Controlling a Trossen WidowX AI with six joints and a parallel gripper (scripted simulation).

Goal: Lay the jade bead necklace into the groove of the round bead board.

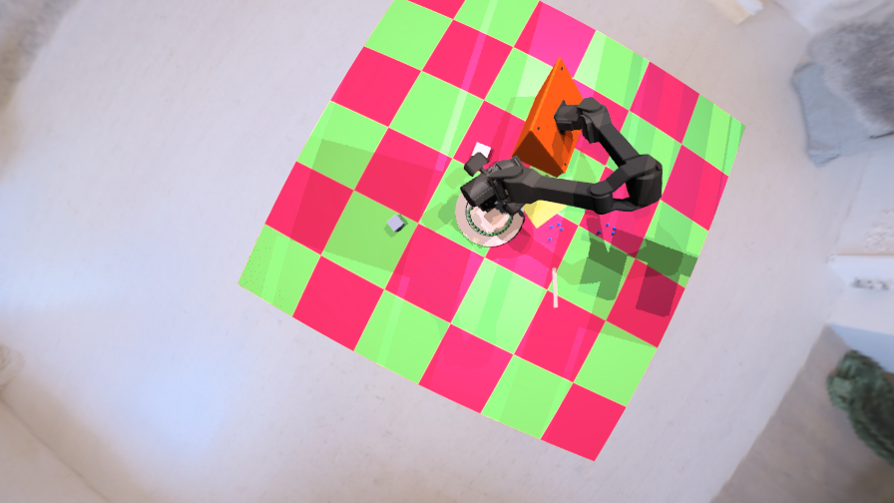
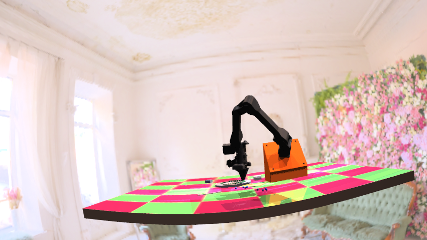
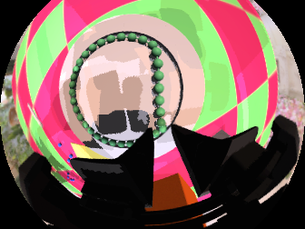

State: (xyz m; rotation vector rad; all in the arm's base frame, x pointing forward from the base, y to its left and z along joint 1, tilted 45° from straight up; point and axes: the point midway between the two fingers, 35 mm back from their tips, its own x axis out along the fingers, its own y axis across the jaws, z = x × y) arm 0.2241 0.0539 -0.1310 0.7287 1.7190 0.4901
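My gripper tip is now 5 cm short of the round bead board, 3 cm to the right of it and 1 cm above it. The rest, counted from my gripper tip: pale blue cube (23 cm ahead, 18 cm to the right, 1 cm below); white cube (8 cm to the right, 8 cm behind); yellow patch (16 cm to the left, 5 cm behind, 1 cm below).
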